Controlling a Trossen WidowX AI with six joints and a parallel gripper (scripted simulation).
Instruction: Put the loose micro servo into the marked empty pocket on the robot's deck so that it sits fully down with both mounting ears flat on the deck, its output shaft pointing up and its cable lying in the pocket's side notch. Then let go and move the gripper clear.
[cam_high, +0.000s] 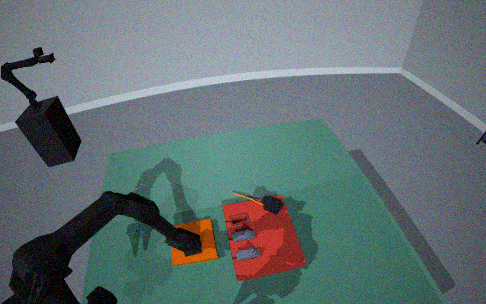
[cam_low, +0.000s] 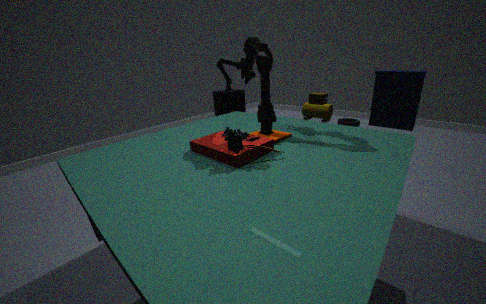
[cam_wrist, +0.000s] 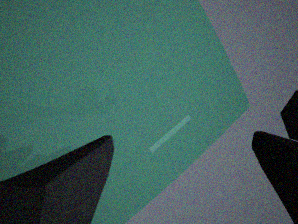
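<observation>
The red deck is 53 cm ahead of my gripper tip, 29 cm to the left of it and 25 cm below it.
</observation>
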